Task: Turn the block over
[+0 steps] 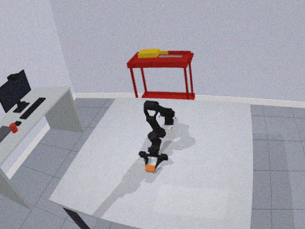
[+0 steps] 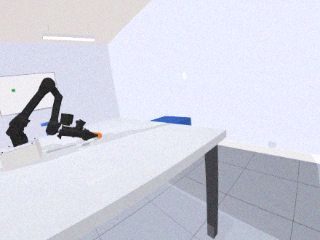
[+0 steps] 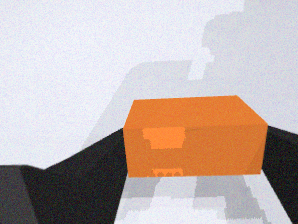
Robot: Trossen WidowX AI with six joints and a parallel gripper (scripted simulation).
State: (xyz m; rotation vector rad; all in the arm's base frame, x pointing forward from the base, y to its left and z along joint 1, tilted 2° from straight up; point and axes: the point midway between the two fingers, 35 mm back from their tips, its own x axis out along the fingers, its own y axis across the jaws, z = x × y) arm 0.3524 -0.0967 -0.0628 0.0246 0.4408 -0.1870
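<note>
The orange block lies 1 cm below my gripper tip.
</note>
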